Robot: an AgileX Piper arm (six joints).
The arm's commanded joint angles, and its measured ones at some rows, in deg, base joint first. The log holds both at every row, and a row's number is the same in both.
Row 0, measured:
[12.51, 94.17, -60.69, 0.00, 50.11, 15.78]
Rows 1 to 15, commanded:
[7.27, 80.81, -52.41, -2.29, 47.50, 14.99]
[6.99, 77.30, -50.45, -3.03, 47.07, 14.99]
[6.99, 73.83, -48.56, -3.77, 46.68, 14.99]
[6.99, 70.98, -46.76, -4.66, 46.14, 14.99]
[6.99, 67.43, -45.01, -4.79, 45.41, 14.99]
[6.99, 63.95, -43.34, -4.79, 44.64, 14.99]
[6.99, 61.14, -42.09, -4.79, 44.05, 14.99]
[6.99, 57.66, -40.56, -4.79, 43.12, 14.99]
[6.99, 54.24, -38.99, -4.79, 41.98, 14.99]
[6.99, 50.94, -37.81, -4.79, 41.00, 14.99]
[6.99, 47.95, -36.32, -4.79, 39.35, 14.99]
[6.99, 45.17, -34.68, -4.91, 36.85, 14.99]
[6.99, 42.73, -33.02, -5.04, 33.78, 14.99]
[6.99, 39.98, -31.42, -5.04, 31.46, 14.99]
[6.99, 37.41, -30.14, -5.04, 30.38, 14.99]
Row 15, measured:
[7.28, 46.78, -35.26, -4.24, 38.23, 15.43]
